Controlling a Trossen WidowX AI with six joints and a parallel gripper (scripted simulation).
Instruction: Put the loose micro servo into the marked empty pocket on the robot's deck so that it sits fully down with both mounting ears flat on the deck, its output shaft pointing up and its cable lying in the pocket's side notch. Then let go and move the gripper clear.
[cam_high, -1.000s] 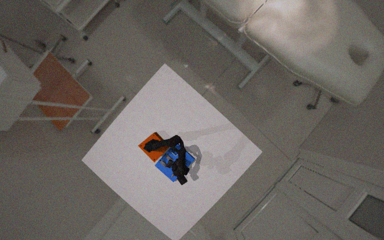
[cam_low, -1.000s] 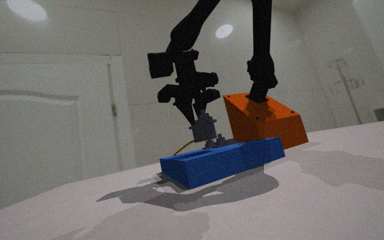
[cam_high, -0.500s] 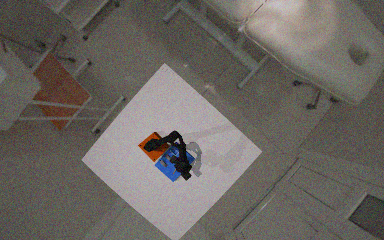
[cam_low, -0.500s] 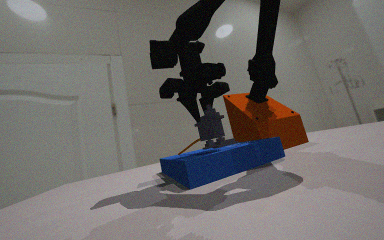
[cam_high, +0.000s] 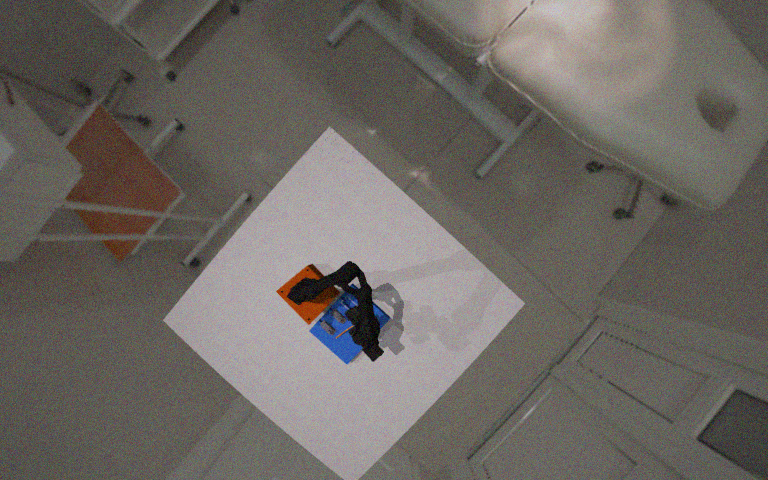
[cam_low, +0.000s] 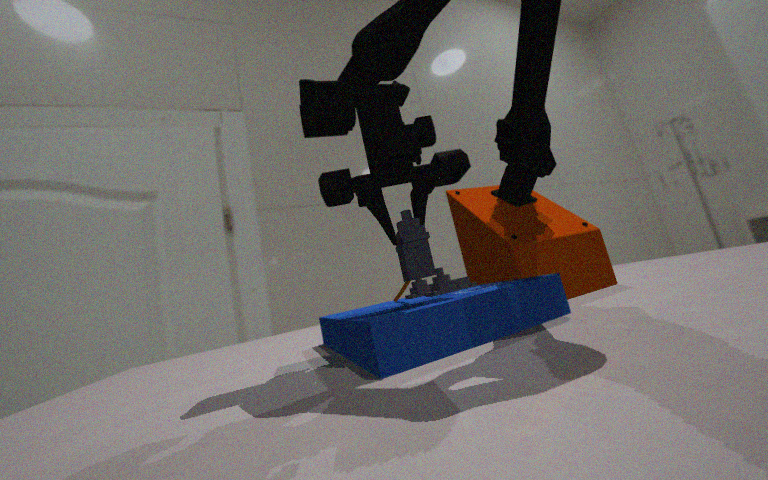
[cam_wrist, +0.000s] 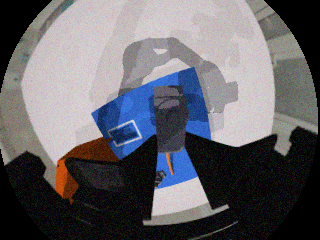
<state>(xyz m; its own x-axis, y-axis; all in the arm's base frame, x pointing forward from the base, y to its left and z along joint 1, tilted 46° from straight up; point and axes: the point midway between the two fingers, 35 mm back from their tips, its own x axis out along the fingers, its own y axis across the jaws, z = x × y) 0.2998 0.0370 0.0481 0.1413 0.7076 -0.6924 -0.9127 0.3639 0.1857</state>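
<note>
Right now my gripper tip is 100 mm above the blue deck, 80 mm to the left of it and 10 mm short of it.
</note>
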